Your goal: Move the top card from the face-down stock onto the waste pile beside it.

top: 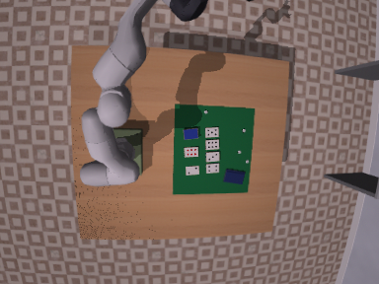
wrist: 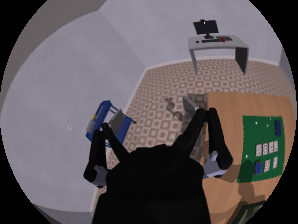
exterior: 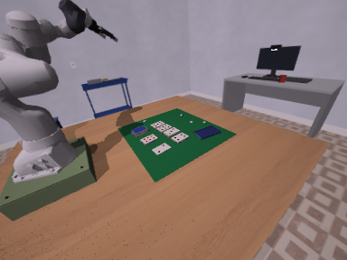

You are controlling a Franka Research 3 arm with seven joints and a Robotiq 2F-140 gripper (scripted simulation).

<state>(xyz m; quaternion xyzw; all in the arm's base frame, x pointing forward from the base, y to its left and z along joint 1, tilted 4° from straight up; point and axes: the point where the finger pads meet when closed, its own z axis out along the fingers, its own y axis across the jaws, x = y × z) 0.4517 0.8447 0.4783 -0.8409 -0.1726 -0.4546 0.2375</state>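
Right now my hand is 6 cm past the blue-backed card, 66 cm to the left of it and 58 cm above it. From my hand the other things lie so: green mat 11 cm ahead, 76 cm to the right, 62 cm below.
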